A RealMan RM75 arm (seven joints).
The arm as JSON. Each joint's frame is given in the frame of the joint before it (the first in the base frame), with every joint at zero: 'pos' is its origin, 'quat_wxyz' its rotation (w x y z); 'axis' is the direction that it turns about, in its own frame. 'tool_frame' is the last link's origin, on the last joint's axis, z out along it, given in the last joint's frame.
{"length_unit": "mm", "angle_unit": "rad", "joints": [
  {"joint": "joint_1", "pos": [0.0, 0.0, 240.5], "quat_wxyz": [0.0, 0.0, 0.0, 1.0], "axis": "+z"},
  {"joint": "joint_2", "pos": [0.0, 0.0, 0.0], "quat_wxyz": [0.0, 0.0, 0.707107, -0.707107], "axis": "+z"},
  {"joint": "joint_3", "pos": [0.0, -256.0, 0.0], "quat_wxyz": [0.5, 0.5, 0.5, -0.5], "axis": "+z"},
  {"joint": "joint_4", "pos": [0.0, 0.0, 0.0], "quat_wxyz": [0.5, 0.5, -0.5, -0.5], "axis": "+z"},
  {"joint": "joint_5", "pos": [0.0, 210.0, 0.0], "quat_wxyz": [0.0, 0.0, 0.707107, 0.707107], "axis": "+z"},
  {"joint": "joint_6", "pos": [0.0, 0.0, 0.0], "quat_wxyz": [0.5, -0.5, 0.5, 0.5], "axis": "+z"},
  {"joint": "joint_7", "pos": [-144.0, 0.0, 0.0], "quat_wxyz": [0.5, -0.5, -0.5, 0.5], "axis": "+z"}
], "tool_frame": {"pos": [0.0, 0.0, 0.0], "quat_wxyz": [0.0, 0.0, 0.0, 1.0]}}
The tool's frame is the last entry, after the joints.
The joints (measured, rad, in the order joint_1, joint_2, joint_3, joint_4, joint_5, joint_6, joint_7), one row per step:
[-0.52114 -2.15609 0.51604 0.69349 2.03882 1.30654 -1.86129]
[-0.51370 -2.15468 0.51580 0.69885 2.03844 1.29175 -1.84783]
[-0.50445 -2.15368 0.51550 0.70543 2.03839 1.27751 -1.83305]
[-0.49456 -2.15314 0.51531 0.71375 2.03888 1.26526 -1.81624]
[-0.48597 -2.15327 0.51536 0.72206 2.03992 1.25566 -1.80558]
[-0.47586 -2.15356 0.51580 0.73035 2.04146 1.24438 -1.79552]
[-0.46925 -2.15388 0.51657 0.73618 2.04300 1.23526 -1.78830]
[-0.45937 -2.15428 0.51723 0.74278 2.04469 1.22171 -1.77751]
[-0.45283 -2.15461 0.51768 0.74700 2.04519 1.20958 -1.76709]
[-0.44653 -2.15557 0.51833 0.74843 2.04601 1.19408 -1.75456]
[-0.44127 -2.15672 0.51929 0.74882 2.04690 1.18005 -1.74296]
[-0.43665 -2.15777 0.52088 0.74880 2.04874 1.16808 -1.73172]
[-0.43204 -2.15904 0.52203 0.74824 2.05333 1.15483 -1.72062]
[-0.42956 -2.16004 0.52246 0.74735 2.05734 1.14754 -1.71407]
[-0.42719 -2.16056 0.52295 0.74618 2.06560 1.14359 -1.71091]
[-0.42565 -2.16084 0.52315 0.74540 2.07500 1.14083 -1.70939]
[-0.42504 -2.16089 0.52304 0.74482 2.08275 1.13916 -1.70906]
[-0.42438 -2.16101 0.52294 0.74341 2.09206 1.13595 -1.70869]
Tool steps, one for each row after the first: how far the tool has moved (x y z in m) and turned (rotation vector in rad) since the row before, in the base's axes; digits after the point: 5 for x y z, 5 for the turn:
[-0.00431 -0.00011 0.00242 0.01690 0.02001 0.00469]
[-0.00478 -0.00070 0.00254 0.01702 0.02144 0.00481]
[-0.00464 -0.00104 0.00265 0.01641 0.02316 0.00206]
[-0.00376 -0.00104 0.00221 0.01242 0.01788 0.00352]
[-0.00443 -0.00149 0.00215 0.01238 0.01884 0.00639]
[-0.00303 -0.00089 0.00144 0.00860 0.01444 0.00443]
[-0.00462 -0.00156 0.00183 0.01207 0.01974 0.00769]
[-0.00335 -0.00083 0.00138 0.01046 0.01647 0.00477]
[-0.00367 -0.00093 0.00058 0.01013 0.01769 0.00626]
[-0.00313 -0.00087 0.00014 0.00792 0.01570 0.00526]
[-0.00272 -0.00093 -0.00019 0.00512 0.01519 0.00352]
[-0.00311 -0.00115 -0.00049 0.00366 0.01705 0.00507]
[-0.00179 -0.00082 -0.00063 0.00057 0.01004 0.00288]
[-0.00180 -0.00129 -0.00102 -0.00468 0.00907 0.00346]
[-0.00153 -0.00112 -0.00092 -0.00575 0.00842 0.00310]
[-0.00103 -0.00073 -0.00065 -0.00482 0.00606 0.00228]
[-0.00137 -0.00086 -0.00091 -0.00556 0.00740 0.00364]

